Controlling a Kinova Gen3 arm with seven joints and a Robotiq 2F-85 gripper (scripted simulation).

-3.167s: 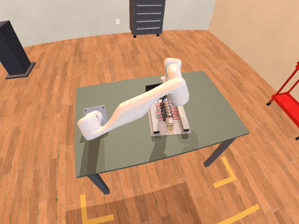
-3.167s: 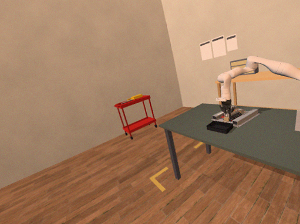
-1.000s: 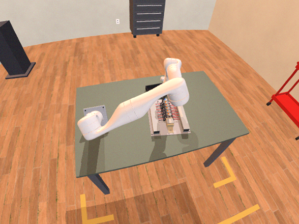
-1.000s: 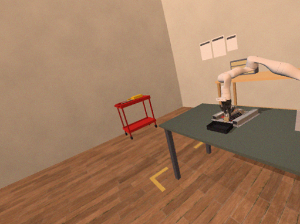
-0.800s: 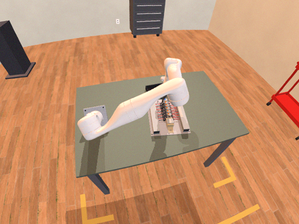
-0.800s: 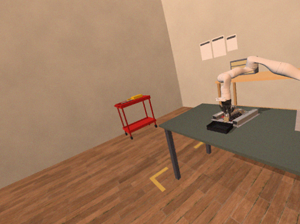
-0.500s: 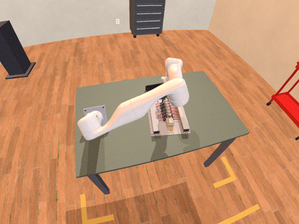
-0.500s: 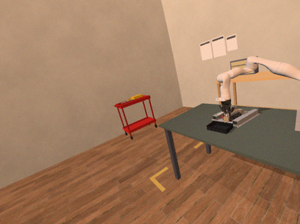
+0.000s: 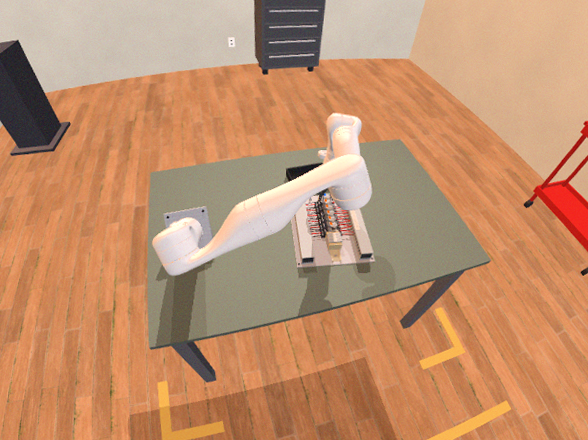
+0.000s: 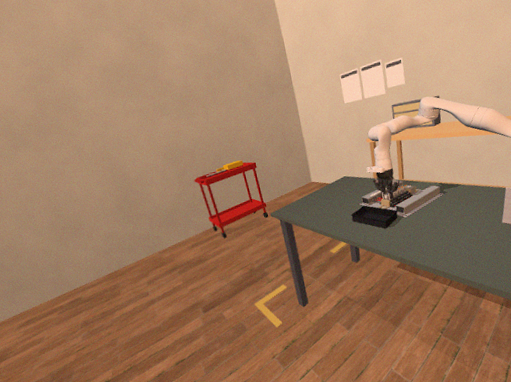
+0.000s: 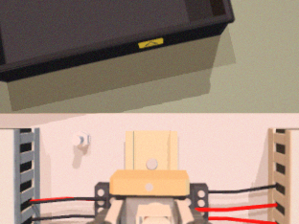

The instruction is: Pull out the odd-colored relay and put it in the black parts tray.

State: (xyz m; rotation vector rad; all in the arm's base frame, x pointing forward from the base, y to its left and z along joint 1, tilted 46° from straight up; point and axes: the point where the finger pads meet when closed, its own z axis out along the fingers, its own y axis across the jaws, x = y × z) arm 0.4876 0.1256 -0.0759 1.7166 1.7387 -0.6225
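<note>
Now: the relay 1 cm below my hand. Also, from my hand: black parts tray: 4 cm behind, 16 cm to the left, 4 cm below; relay panel: 10 cm to the right, 3 cm below.
</note>
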